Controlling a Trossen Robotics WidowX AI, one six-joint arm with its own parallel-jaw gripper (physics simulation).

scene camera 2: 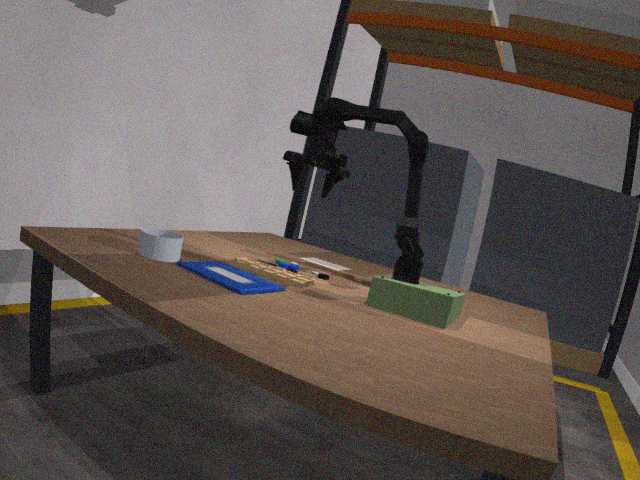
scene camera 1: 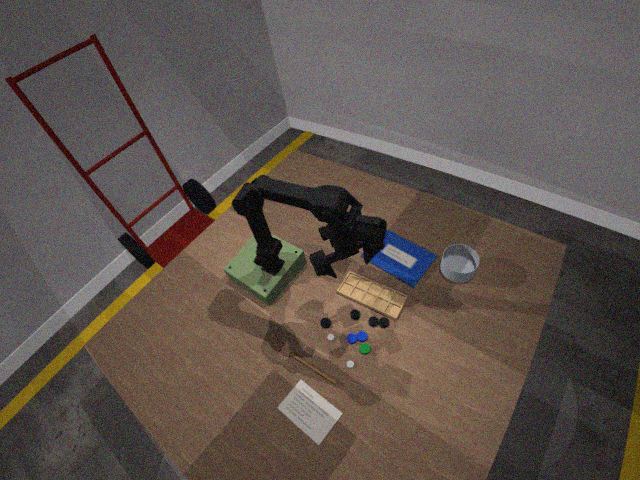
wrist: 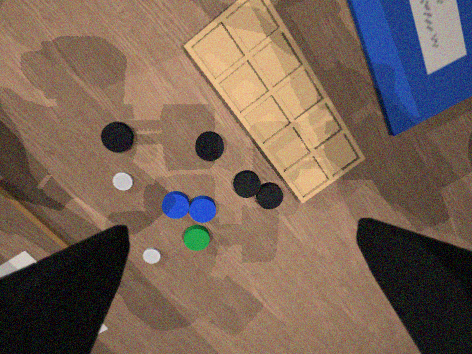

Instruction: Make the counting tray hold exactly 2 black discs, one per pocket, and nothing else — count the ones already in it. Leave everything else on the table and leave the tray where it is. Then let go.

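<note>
The tan counting tray [scene camera 1: 378, 298] [scene camera 2: 273, 271] [wrist: 248, 124] lies flat on the table; no disc shows in its pockets, though its upper end is cut off in the wrist view. Black discs lie loose beside it: one [scene camera 1: 325, 322] [wrist: 117, 137] farthest from the tray, one [scene camera 1: 355, 314] [wrist: 209, 146] nearer, and two side by side, one [scene camera 1: 373, 321] [wrist: 246, 183] and another [scene camera 1: 384, 322] [wrist: 269, 195] near the tray's end corner. My gripper [scene camera 1: 350, 267] [scene camera 2: 310, 193] [wrist: 245, 232] is open and empty, high above the table, pointing down.
Two blue discs [wrist: 175, 204] [wrist: 202, 209], a green disc [wrist: 196, 237] and two white discs [wrist: 122, 181] [wrist: 151, 256] lie near the black ones. A blue folder [scene camera 1: 423, 260] and a clear round container [scene camera 1: 459, 264] stand beyond the tray. A thin stick [scene camera 1: 316, 369] and paper [scene camera 1: 309, 410] lie nearer.
</note>
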